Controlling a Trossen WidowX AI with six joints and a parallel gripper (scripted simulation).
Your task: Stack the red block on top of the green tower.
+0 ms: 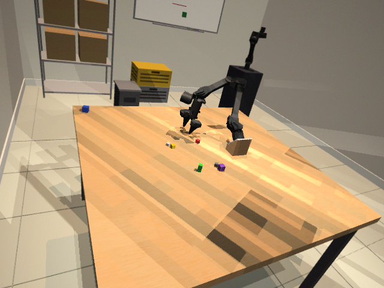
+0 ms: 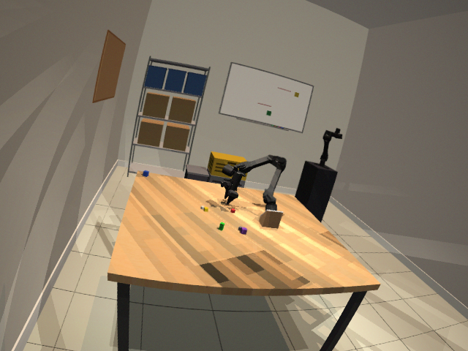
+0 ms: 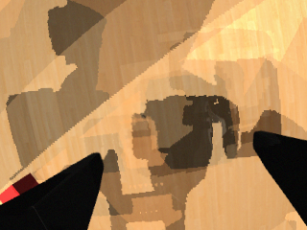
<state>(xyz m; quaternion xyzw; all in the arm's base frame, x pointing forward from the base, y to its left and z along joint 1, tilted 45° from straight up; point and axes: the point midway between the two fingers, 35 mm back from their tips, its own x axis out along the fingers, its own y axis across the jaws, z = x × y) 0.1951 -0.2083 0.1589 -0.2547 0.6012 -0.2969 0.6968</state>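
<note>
The red block is 120 mm to the left of my gripper tip, 10 mm below it and 10 mm behind it. The rest, counted from my gripper tip: small white block (180 mm ahead, 110 mm to the left, 10 mm below); small grey block (360 mm to the left, 10 mm below, 10 mm ahead); yellow block (160 mm ahead, 140 mm to the left, 10 mm below).
</note>
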